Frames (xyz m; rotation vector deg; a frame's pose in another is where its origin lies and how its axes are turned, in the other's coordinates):
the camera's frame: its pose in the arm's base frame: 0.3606 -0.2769 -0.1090 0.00 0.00 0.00
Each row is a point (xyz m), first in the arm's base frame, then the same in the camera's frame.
Working: the arm's base frame: its pose in the camera's frame: -0.3606 0.2769 0.1090 0.00 0.00 0.00

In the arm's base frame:
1: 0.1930 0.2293 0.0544
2: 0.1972 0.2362 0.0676
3: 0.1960 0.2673 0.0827
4: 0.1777 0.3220 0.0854
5: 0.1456 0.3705 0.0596
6: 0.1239 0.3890 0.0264
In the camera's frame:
1: -0.1676 0.5062 0.1634
2: -0.1634 0.5131 0.1766
3: -0.1646 0.5442 0.1917
4: -0.1829 0.5989 0.1944
5: -0.2150 0.6474 0.1686
6: -0.2367 0.6659 0.1354

